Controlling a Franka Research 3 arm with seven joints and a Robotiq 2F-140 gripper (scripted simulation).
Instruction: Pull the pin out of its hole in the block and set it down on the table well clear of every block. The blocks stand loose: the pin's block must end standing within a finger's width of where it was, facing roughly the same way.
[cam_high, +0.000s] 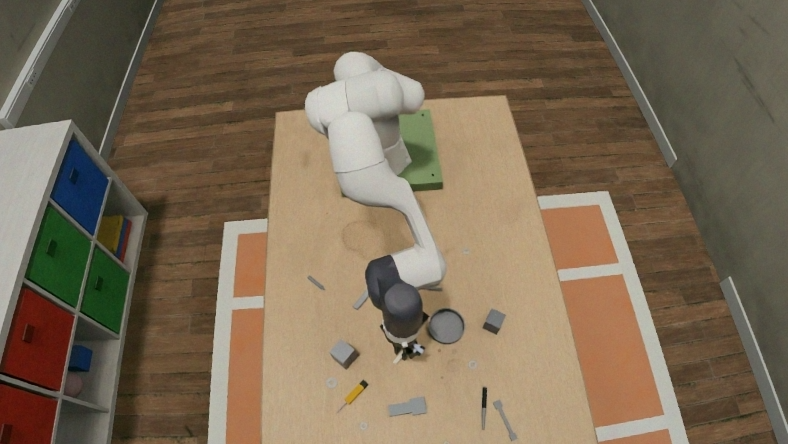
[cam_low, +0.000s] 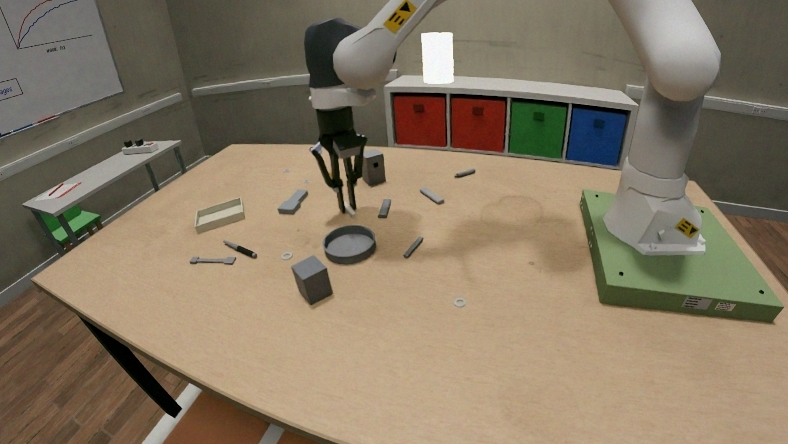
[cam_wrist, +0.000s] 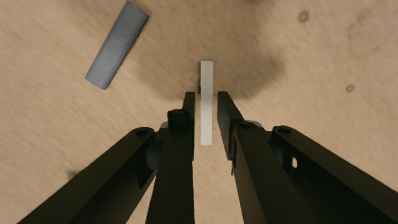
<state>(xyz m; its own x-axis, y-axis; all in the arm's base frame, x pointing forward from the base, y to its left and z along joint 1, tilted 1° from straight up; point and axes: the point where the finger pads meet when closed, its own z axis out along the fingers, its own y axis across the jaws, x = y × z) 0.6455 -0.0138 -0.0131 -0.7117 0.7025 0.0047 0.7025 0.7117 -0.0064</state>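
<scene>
Now: hand 3 cm above the cream pin. Also, from my hand: lighter bar: 18 cm behind, 10 cm to the right, 3 cm below; then yellow utility knife: 10 cm ahead, 15 cm to the right, 3 cm below; then round grey dish: 6 cm behind, 14 cm to the left, 3 cm below.
</scene>
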